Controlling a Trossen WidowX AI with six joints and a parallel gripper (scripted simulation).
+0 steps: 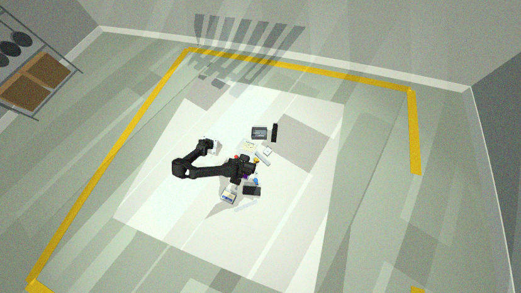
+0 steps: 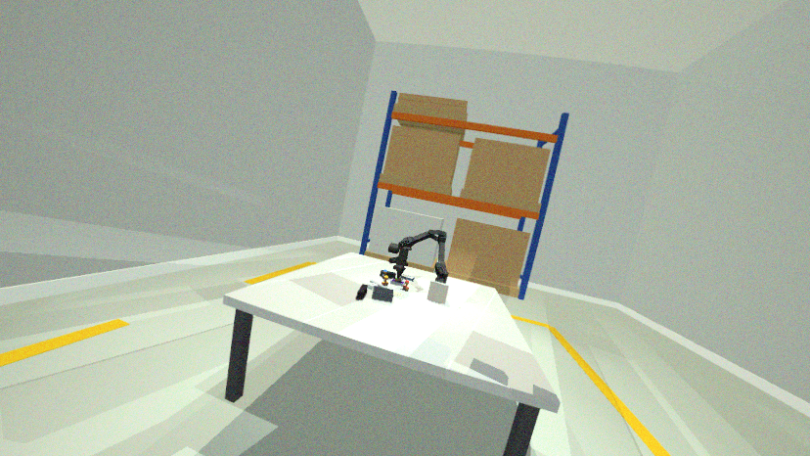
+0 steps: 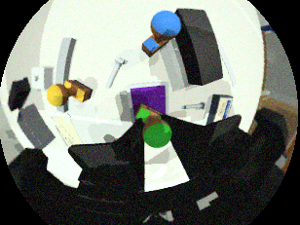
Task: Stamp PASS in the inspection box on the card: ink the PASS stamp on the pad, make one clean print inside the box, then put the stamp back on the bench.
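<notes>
Now: the green-knobbed stamp right at my gripper tip. The rest, counted from my gripper tip: red-knobbed stamp (8 cm behind, 8 cm to the left, 2 cm below); blue-knobbed stamp (10 cm ahead, 2 cm to the right, 2 cm below); purple ink pad (3 cm below).
</notes>
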